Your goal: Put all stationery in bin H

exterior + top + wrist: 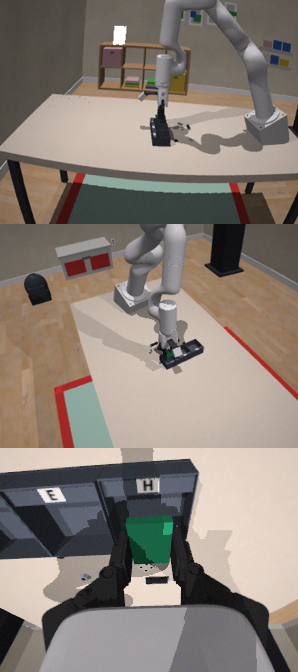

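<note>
The grey-white piece is 110 mm behind my hand, 70 mm to the right of it and 70 mm below it. From my hand the other things lie so: white domino-like piece (110 mm behind, 80 mm below, 10 mm to the right); green flat piece (20 mm below); tray (80 mm to the left, 60 mm below).
</note>
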